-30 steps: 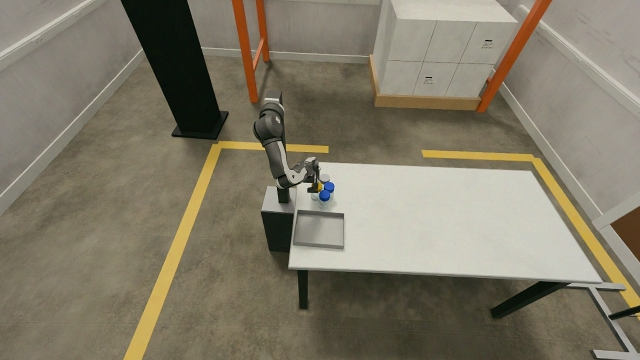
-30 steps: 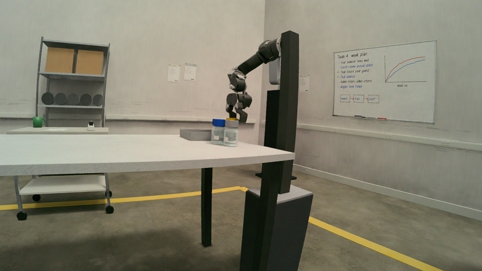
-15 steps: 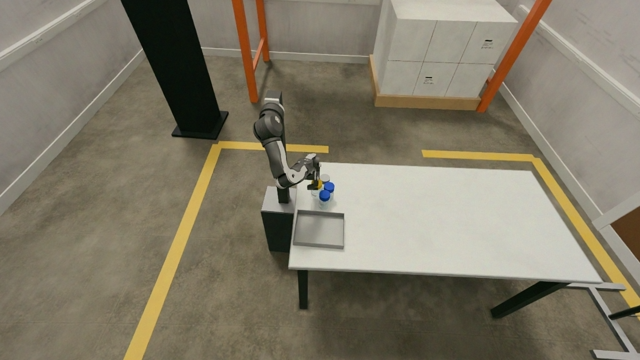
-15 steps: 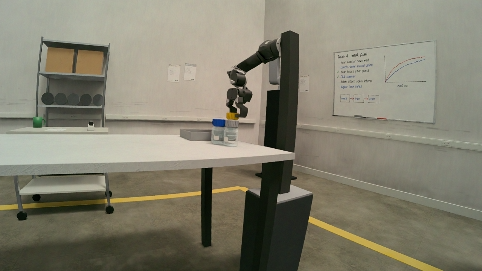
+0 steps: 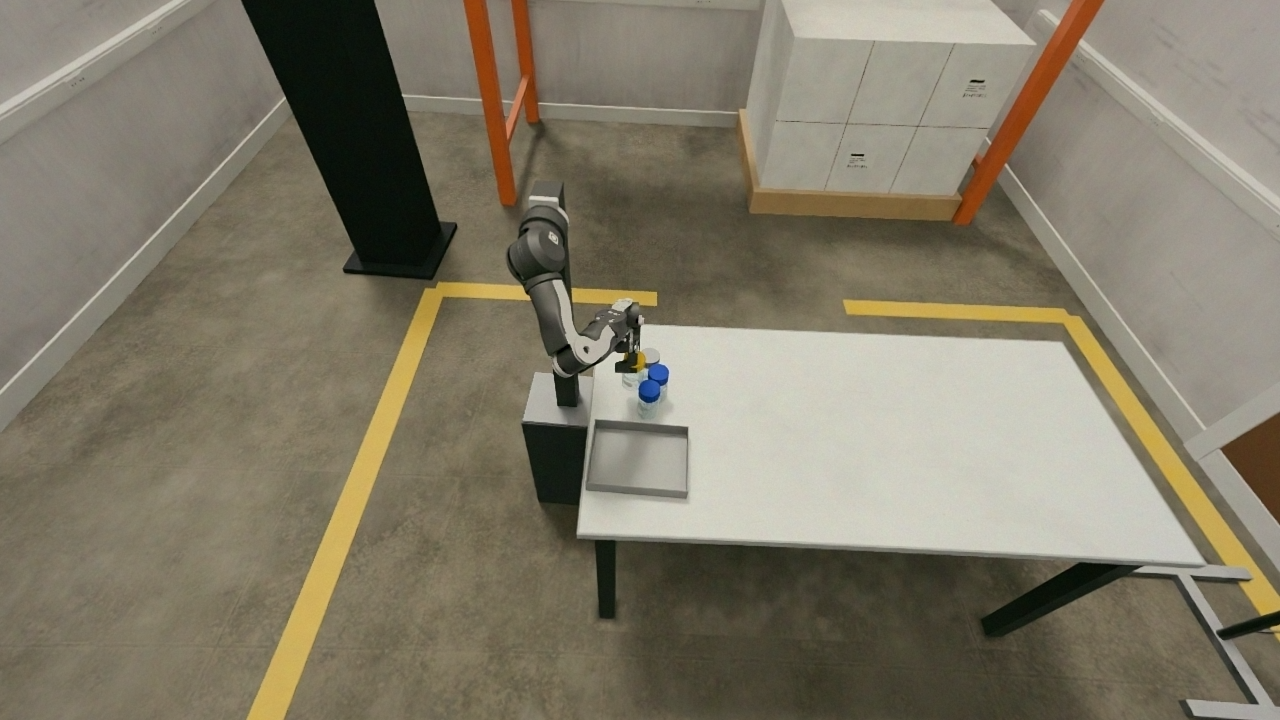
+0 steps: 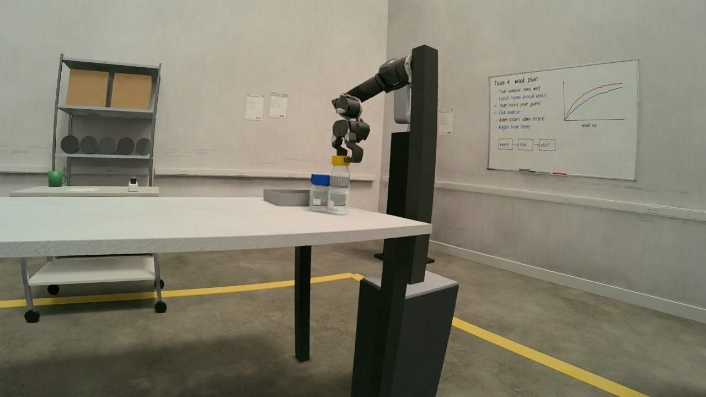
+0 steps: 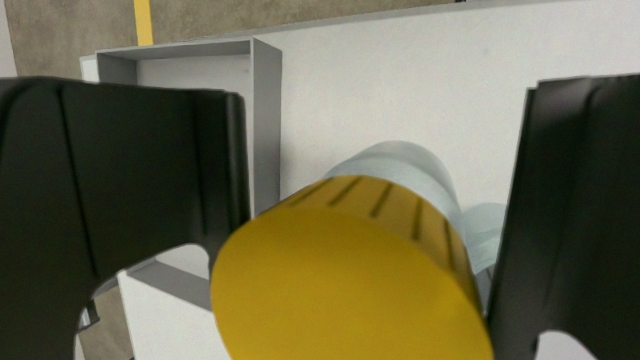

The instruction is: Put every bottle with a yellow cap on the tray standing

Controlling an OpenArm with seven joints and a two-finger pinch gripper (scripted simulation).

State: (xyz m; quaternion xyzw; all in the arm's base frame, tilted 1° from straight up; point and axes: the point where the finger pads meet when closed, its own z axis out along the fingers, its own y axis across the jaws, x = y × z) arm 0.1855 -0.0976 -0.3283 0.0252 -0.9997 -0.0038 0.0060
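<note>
The grey tray lies 19 cm to the right of my hand, 14 cm below it and 5 cm ahead of it. Also, from my hand: grey-capped bottle (10 cm below, 6 cm to the left, 6 cm ahead); then yellow-capped bottle (5 cm below, 2 cm ahead).
</note>
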